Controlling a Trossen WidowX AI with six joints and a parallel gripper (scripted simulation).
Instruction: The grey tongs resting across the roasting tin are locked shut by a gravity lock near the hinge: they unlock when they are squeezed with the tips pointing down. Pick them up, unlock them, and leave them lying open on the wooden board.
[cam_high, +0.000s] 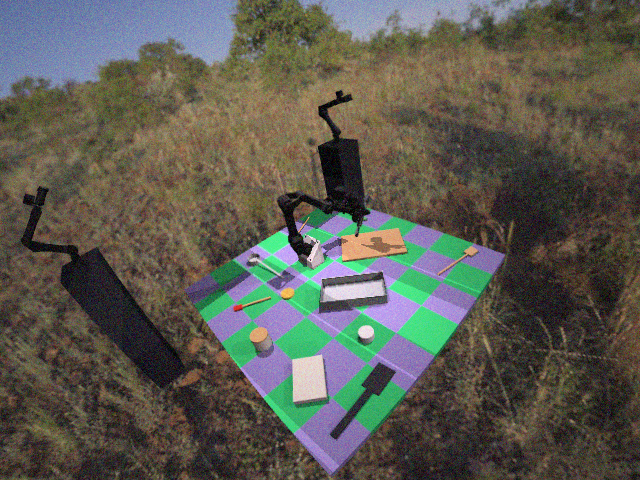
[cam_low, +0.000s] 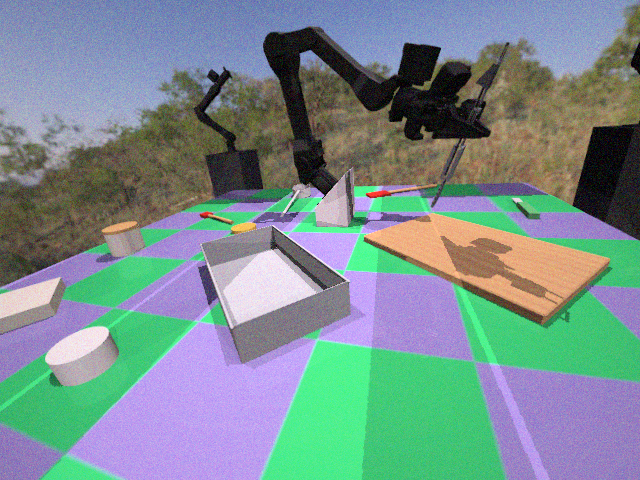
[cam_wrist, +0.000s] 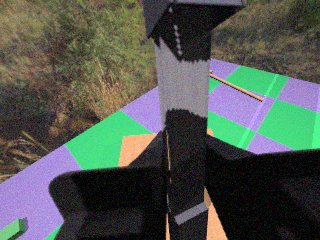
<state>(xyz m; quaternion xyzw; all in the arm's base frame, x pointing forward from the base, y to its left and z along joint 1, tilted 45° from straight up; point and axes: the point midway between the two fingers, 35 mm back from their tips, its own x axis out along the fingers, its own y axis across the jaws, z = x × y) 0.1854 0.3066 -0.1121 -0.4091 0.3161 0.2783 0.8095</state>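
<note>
My gripper tip is 21 cm above the wooden board. Also, from my gripper tip: cork-lidded jar 5 cm ahead, 83 cm to the right, 19 cm below; then white cylinder 37 cm ahead, 52 cm to the right, 20 cm below; then roasting tin 17 cm ahead, 37 cm to the right, 19 cm below.
</note>
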